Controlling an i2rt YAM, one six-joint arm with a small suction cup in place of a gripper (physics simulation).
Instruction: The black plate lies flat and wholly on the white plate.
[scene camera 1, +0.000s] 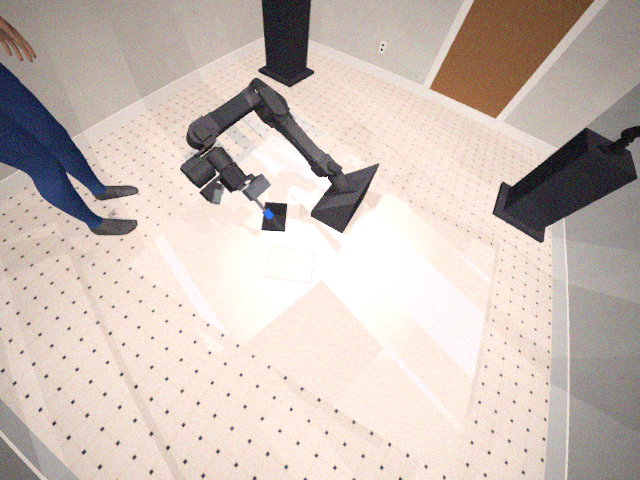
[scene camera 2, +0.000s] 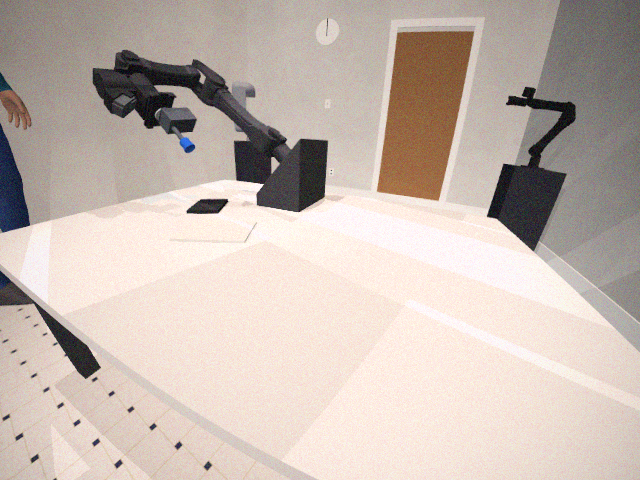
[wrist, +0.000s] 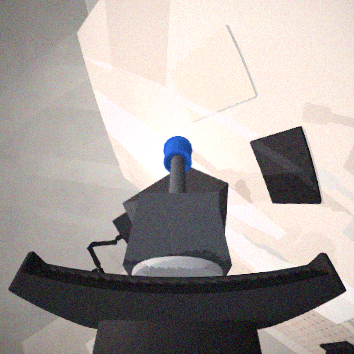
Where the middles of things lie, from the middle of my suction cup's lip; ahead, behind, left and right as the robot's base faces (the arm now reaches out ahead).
My suction cup is now 100 mm past the black plate (wrist: 284, 160), 70 mm to the left of it and 190 mm above it.
